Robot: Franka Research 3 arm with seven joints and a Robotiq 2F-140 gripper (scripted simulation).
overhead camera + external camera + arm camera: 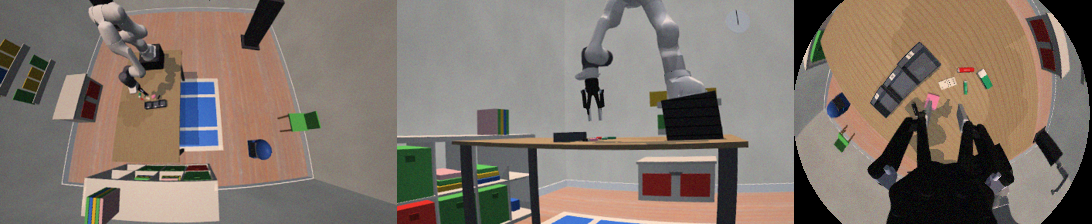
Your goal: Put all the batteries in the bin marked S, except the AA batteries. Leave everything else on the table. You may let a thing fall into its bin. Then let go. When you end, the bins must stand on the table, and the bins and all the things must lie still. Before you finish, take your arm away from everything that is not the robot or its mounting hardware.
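Now: hand 130 mm above the green battery, 70 mm to the left of it and 20 mm past it. Also, from my hand: pink block (130 mm below, 50 mm to the left, 10 mm behind); white spotted tile (130 mm below, 20 mm to the right, 20 mm ahead); red battery (130 mm below, 90 mm to the right, 30 mm ahead).
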